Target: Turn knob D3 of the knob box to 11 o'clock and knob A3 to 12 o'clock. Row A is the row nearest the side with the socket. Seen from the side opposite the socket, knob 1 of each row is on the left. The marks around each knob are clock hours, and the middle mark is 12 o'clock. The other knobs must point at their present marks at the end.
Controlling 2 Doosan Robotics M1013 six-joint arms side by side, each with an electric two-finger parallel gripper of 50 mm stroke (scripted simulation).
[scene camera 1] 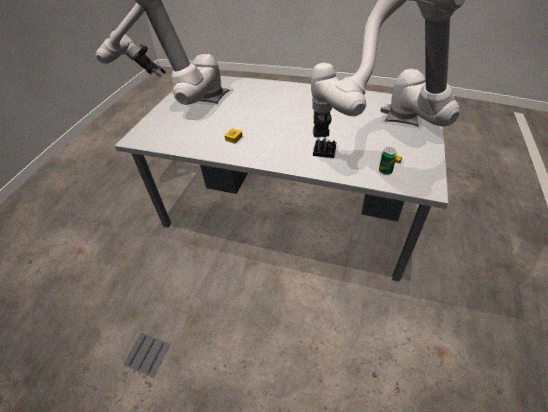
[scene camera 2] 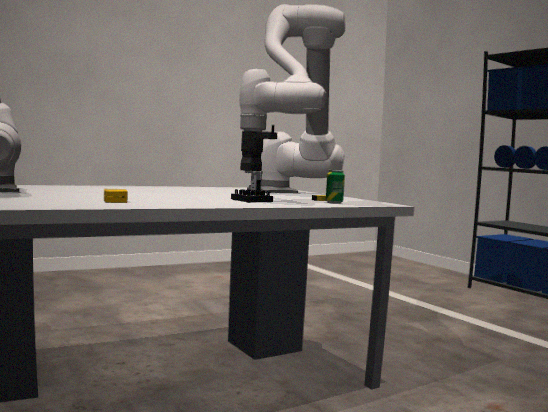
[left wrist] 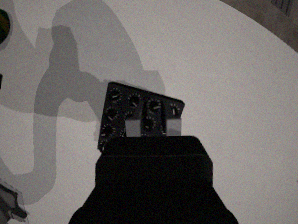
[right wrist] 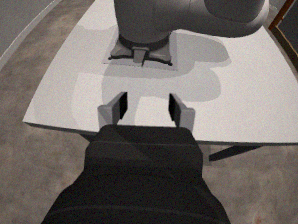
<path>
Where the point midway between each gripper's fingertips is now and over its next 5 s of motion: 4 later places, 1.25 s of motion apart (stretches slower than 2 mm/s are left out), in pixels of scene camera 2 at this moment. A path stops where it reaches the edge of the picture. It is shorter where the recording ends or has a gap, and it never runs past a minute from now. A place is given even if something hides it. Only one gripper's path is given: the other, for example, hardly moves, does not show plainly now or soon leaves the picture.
The left gripper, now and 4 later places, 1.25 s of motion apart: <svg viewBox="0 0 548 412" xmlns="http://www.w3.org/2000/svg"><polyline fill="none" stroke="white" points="255,189 256,182 243,175 242,184 242,191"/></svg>
</path>
